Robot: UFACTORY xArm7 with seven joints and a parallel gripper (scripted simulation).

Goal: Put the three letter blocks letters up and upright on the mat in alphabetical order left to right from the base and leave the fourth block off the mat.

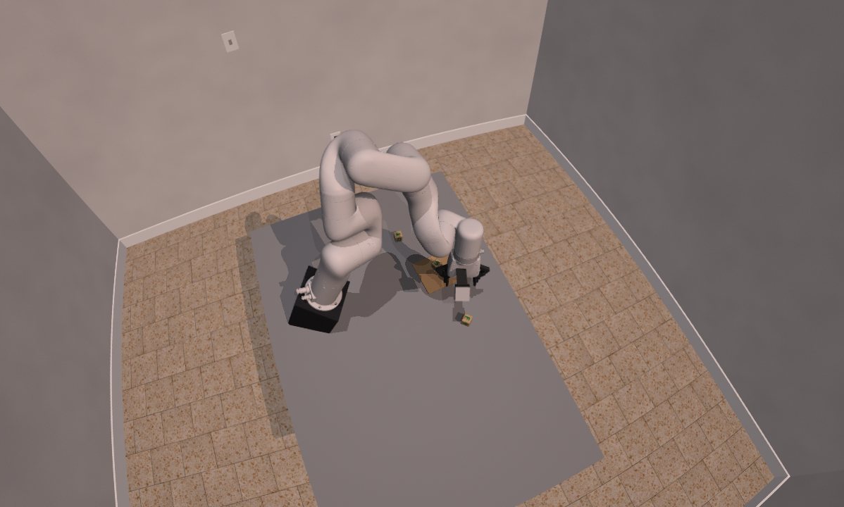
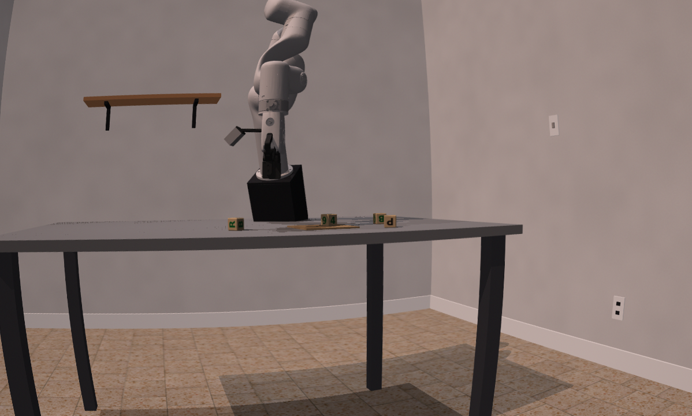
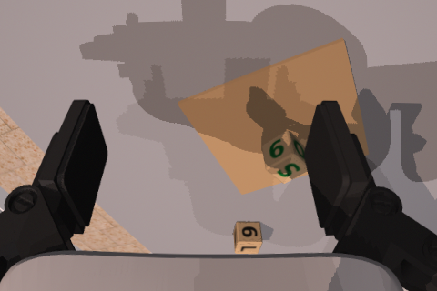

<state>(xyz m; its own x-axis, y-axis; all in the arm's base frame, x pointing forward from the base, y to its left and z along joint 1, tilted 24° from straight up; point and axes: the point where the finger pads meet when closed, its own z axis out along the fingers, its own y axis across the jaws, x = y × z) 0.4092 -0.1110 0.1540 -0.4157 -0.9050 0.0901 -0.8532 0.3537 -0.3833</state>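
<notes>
My gripper is now 10 mm past the mat, 140 mm to the right of it and 130 mm above it. Also, from my hand: wooden block (80 mm ahead, 280 mm to the left, 120 mm below).
</notes>
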